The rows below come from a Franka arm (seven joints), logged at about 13 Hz.
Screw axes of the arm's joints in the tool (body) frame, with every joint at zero. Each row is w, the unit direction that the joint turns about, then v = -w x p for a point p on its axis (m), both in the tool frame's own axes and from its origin. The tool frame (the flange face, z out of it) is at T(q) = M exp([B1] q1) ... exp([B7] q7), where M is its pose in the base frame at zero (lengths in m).
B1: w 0 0 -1 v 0.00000 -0.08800 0.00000
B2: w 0 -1 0 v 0.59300 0.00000 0.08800
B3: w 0 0 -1 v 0.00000 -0.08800 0.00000
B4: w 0 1 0 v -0.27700 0.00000 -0.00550
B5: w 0 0 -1 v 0.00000 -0.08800 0.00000
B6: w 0 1 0 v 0.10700 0.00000 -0.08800
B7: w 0 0 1 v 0.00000 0.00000 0.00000
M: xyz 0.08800 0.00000 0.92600 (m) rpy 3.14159 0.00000 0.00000 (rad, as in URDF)
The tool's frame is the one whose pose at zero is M.
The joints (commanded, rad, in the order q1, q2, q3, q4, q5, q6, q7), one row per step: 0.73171, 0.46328, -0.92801, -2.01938, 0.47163, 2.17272, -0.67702; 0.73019, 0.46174, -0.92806, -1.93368, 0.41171, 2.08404, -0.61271; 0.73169, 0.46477, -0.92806, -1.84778, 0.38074, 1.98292, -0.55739; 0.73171, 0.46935, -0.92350, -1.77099, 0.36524, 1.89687, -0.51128; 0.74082, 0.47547, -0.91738, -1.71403, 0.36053, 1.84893, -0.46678; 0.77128, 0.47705, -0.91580, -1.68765, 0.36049, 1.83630, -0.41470; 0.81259, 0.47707, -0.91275, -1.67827, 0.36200, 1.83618, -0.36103; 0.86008, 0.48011, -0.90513, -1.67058, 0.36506, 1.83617, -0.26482; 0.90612, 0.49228, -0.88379, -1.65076, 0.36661, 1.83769, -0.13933; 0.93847, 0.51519, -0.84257, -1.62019, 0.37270, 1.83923, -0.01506; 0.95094, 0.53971, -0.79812, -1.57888, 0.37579, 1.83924, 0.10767
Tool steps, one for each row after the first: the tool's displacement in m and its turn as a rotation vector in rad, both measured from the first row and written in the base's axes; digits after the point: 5 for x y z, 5 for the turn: 0.01666, 0.00987, 0.02751, -0.02310, 0.02189, -0.00066; 0.02982, 0.02305, 0.05353, -0.03044, 0.04933, -0.01016; 0.04012, 0.03718, 0.07619, -0.03316, 0.06941, -0.02021; 0.04876, 0.05512, 0.09271, -0.03836, 0.07031, -0.02935; 0.05352, 0.07936, 0.10193, -0.04493, 0.05943, -0.04045; 0.05484, 0.10873, 0.10529, -0.04962, 0.05088, -0.04716; 0.05408, 0.14460, 0.10563, -0.05738, 0.04703, -0.08707; 0.05318, 0.18950, 0.10417, -0.07126, 0.04026, -0.14063; 0.05107, 0.23943, 0.09773, -0.08101, 0.03705, -0.18695; 0.05001, 0.28050, 0.09370, -0.08855, 0.02910, -0.24448
